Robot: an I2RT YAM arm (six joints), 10 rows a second.
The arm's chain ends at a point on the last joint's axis. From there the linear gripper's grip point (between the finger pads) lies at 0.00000 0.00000 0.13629 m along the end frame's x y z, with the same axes.
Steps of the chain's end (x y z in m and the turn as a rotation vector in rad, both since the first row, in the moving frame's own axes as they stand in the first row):
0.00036 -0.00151 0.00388 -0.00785 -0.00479 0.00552
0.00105 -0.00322 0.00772 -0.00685 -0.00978 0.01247
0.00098 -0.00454 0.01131 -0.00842 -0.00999 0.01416
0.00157 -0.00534 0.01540 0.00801 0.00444 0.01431
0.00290 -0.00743 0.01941 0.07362 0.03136 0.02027
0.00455 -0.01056 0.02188 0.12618 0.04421 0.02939
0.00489 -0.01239 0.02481 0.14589 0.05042 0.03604
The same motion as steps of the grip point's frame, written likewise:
-0.00030 -0.00044 0.00387 -0.00785 -0.00479 0.00552
-0.00029 -0.00229 0.00771 -0.00685 -0.00978 0.01247
-0.00039 -0.00340 0.01130 -0.00842 -0.00999 0.01416
0.00218 -0.00643 0.01539 0.00801 0.00444 0.01431
0.00727 -0.01741 0.01897 0.07362 0.03136 0.02027
0.01081 -0.02762 0.02066 0.12618 0.04421 0.02939
0.01209 -0.03207 0.02319 0.14589 0.05042 0.03604

